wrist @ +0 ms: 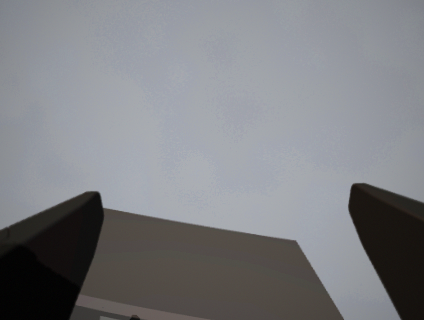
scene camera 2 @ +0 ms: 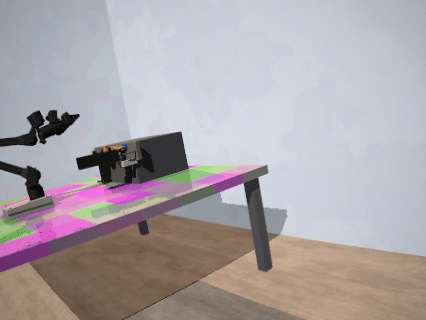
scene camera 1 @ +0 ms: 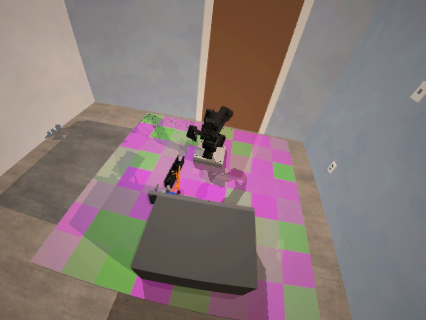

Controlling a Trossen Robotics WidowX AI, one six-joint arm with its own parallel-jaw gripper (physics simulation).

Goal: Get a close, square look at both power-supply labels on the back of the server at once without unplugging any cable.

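Where they show: gripper, fingertip midpoint: [wrist: 227, 201] [scene camera 2: 76, 117] [scene camera 1: 205, 143]; arm's base, origin of the base link: [scene camera 2: 37, 198] [scene camera 1: 207, 155].
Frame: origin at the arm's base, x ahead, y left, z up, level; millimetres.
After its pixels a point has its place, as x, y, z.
Observation:
The server [scene camera 1: 197, 242] @[643, 76, 159] [scene camera 2: 165, 155] @[651, -135, 54] [wrist: 210, 270] @[589, 21, 158] is a big dark grey box on the table. In the wrist view its flat top slopes across the bottom, with a thin strip of its rear edge at the lower border. The power-supply labels cannot be made out in any view. Orange cables [scene camera 1: 177, 181] @[364, -93, 127] [scene camera 2: 113, 148] run at one side of the server's back, beside a black cable arm [scene camera 1: 173, 173] @[334, -124, 144] [scene camera 2: 92, 160] @[256, -149, 118] that sticks out from it. My gripper [scene camera 2: 75, 118] @[276, 12, 332] [wrist: 227, 201] @[276, 12, 332] is open and empty, raised above the table and behind the server, apart from it.
The arm's pale base [scene camera 1: 210, 160] @[41, 28, -2] [scene camera 2: 29, 206] @[-57, -92, -15] stands on the pink and green chequered table [scene camera 1: 117, 227] @[601, -338, -48] [scene camera 2: 165, 197] @[341, -595, -48], behind the server. A brown door [scene camera 1: 250, 55] is beyond the arm. Blue-grey walls [scene camera 1: 132, 50] [scene camera 2: 280, 90] surround the table.

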